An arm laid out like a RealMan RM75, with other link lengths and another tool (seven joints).
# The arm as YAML. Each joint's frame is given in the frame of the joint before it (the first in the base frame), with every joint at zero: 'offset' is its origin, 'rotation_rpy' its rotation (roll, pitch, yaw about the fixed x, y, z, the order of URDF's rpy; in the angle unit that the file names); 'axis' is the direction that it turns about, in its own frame. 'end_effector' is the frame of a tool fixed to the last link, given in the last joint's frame.
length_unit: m
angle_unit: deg
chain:
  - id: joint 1
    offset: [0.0, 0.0, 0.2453]
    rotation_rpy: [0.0, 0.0, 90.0]
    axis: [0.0, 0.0, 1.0]
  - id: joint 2
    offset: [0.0, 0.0, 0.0]
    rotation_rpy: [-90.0, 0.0, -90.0]
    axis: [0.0, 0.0, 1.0]
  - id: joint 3
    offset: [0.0, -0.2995, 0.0]
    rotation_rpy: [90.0, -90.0, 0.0]
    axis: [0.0, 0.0, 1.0]
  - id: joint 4
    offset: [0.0, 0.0, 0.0]
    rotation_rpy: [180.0, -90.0, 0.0]
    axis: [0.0, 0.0, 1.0]
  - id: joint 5
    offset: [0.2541, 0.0, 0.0]
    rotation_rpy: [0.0, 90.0, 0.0]
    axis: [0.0, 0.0, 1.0]
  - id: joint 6
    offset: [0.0, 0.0, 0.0]
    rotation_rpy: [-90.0, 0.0, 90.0]
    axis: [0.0, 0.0, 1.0]
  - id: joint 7
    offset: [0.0, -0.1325, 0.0]
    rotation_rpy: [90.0, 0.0, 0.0]
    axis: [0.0, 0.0, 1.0]
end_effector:
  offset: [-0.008, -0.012, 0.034]
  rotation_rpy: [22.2, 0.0, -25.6]
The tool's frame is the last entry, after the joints.
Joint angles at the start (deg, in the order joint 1, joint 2, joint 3, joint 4, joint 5, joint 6, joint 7):
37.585, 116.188, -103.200, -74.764, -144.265, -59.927, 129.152
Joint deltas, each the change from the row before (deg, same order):
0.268, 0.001, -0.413, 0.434, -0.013, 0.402, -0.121
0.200, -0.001, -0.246, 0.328, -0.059, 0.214, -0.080
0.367, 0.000, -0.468, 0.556, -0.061, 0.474, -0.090
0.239, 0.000, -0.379, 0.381, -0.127, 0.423, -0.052
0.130, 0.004, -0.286, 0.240, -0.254, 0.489, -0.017
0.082, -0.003, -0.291, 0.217, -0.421, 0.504, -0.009
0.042, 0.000, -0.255, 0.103, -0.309, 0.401, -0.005
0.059, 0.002, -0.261, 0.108, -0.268, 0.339, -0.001
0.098, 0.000, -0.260, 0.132, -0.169, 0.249, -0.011
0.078, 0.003, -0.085, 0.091, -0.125, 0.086, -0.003
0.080, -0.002, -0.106, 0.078, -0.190, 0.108, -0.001
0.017, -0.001, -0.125, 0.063, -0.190, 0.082, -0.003
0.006, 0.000, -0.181, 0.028, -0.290, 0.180, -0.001
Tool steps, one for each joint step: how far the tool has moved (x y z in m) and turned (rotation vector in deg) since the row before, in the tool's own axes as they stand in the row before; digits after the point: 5 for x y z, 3 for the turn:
-0.00123, 0.00094, 0.00174, -0.041, -0.137, -0.456
-0.00049, 0.00064, 0.00119, -0.070, -0.025, -0.332
-0.00131, 0.00086, 0.00216, -0.034, -0.104, -0.540
-0.00088, 0.00060, 0.00159, 0.051, -0.051, -0.458
-0.00038, 0.00002, 0.00123, 0.246, 0.016, -0.414
0.00018, 0.00010, 0.00115, 0.287, 0.121, -0.522
-0.00021, 0.00004, 0.00077, 0.250, 0.037, -0.413
-0.00038, 0.00017, 0.00074, 0.182, 0.016, -0.397
-0.00063, 0.00032, 0.00073, 0.078, -0.028, -0.356
-0.00011, -0.00001, 0.00040, 0.030, 0.031, -0.191
-0.00008, -0.00010, 0.00041, 0.064, 0.049, -0.264
0.00013, 0.00038, 0.00029, 0.008, 0.069, -0.242
-0.00002, 0.00022, 0.00035, 0.112, 0.064, -0.356

